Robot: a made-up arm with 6 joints. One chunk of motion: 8 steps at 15 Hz.
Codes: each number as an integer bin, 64 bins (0 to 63) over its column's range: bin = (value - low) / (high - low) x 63, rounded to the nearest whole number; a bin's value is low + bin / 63 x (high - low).
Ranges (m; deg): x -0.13..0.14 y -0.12..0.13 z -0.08..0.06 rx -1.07..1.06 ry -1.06..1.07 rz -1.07..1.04
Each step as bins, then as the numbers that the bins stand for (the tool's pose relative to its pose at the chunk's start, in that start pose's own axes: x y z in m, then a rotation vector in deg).
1 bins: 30 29 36 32 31 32
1 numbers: -0.0014 -0.0049 0.0000 0.01 -0.01 0.00
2 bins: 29 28 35 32 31 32
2 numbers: -0.0057 -0.0089 -0.0022 0.01 -0.01 0.00
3 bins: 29 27 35 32 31 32
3 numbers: -0.0057 -0.0129 -0.0022 0.01 -0.01 0.00
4 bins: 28 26 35 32 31 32
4 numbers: -0.0100 -0.0168 -0.0022 0.01 -0.01 0.00
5 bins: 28 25 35 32 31 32
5 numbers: -0.0100 -0.0208 -0.0022 0.01 -0.01 0.00
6 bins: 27 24 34 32 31 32
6 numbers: -0.0143 -0.0248 -0.0044 0.01 -0.01 0.00
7 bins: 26 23 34 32 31 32
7 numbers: -0.0186 -0.0287 -0.0044 0.01 -0.01 0.00
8 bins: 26 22 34 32 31 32
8 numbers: -0.0186 -0.0327 -0.0044 0.01 -0.01 0.00
